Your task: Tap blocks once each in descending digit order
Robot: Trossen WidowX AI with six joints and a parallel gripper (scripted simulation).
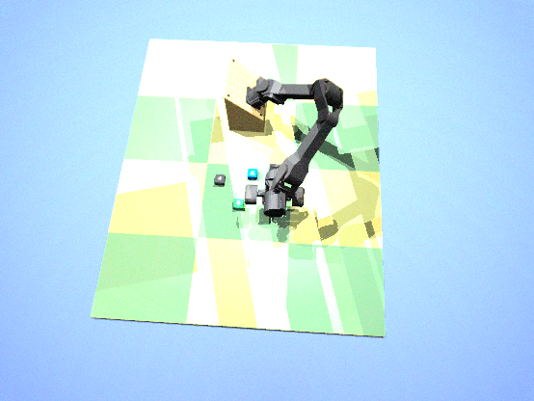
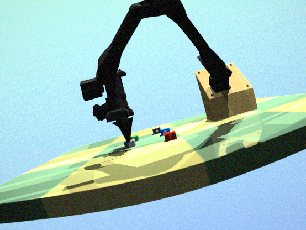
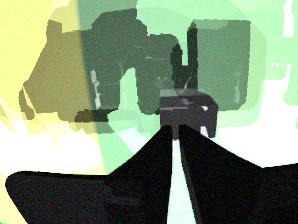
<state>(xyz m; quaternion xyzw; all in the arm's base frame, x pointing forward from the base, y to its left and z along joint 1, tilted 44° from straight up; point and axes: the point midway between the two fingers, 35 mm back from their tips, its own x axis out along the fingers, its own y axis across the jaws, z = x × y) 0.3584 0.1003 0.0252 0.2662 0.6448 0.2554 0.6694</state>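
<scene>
Right now the grey-white block is 1 cm to the right of my gripper tip and 1 cm below it. Also, from my gripper tip: green block 12 cm to the right, 1 cm below; then red block 13 cm behind, 6 cm to the left, 1 cm below; then blue block 12 cm behind, 8 cm to the right, 1 cm below.
</scene>
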